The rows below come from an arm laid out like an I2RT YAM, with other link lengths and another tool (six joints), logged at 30 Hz.
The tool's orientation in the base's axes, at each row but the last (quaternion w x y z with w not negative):
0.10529, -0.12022, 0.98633, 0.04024
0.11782, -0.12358, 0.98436, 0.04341
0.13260, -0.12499, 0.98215, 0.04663
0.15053, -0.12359, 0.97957, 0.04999
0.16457, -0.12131, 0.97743, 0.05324
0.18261, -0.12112, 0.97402, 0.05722
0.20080, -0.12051, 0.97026, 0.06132
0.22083, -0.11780, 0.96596, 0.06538
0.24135, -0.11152, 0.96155, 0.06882
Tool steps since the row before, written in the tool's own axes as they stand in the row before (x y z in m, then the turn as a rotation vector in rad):
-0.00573, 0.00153, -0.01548, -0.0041, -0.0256, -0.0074
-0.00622, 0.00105, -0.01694, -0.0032, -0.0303, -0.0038
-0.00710, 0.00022, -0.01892, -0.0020, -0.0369, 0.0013
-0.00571, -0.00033, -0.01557, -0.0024, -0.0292, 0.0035
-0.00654, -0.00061, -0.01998, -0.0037, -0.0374, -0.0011
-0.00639, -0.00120, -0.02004, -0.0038, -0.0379, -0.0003
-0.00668, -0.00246, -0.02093, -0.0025, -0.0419, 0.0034
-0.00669, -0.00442, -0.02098, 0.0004, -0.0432, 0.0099
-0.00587, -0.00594, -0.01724, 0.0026, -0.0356, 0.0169
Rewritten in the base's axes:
0.00200, 0.00117, 0.01641, 0.0087, -0.0246, 0.0067
0.00184, 0.00052, 0.01797, 0.0099, -0.0289, 0.0027
0.00186, -0.00049, 0.02012, 0.0117, -0.0350, -0.0029
0.00096, -0.00113, 0.01652, 0.0107, -0.0271, -0.0044
-0.00002, -0.00203, 0.02093, 0.0126, -0.0354, -0.0001
-0.00077, -0.00290, 0.02085, 0.0131, -0.0358, -0.0009
-0.00126, -0.00448, 0.02161, 0.0143, -0.0393, -0.0050
-0.00164, -0.00667, 0.02138, 0.0148, -0.0399, -0.0122
-0.00123, -0.00788, 0.01742, 0.0142, -0.0317, -0.0188

